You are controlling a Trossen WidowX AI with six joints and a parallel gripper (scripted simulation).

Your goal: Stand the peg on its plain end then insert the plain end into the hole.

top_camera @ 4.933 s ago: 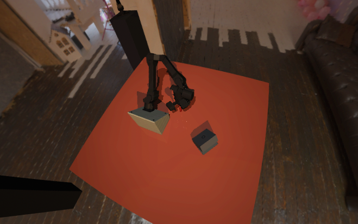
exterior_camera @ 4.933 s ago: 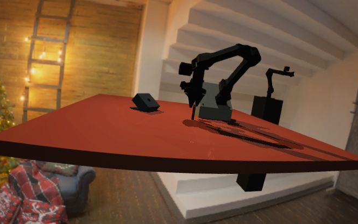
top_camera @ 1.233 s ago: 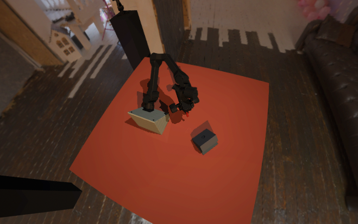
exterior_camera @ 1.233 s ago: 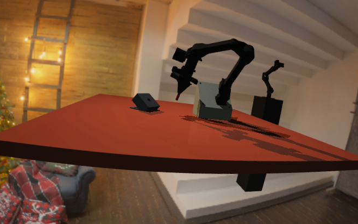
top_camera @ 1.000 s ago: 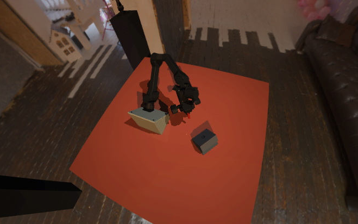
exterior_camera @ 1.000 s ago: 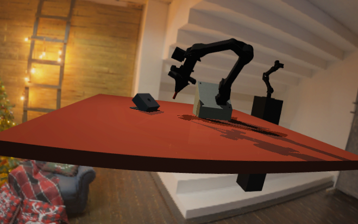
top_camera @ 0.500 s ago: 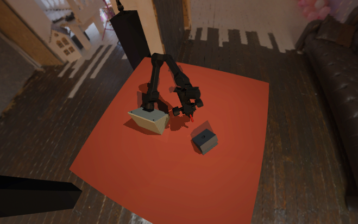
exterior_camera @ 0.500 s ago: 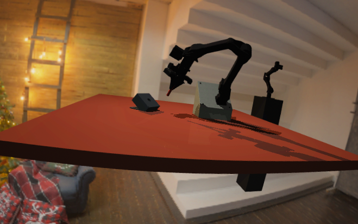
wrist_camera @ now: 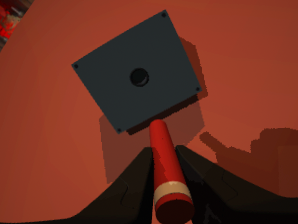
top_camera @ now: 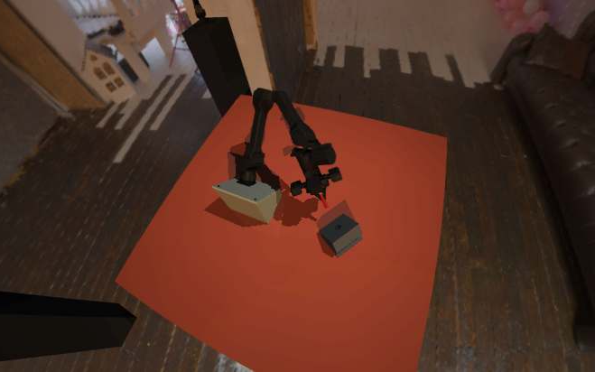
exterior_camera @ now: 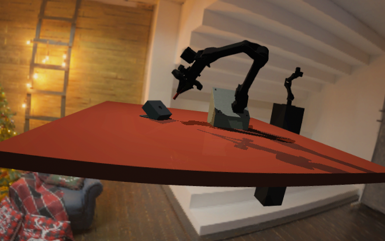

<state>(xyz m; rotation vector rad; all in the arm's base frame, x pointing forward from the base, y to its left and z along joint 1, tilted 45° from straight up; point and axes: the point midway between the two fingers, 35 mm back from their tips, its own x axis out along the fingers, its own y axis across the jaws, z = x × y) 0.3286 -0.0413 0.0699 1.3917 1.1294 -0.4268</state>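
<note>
My gripper tip is 11 cm above the dark sloped panel, 9 cm short of it and 6 cm to the left of it. Also, from my gripper tip: red peg (1 cm to the left, 1 cm behind, 1 cm above).
</note>
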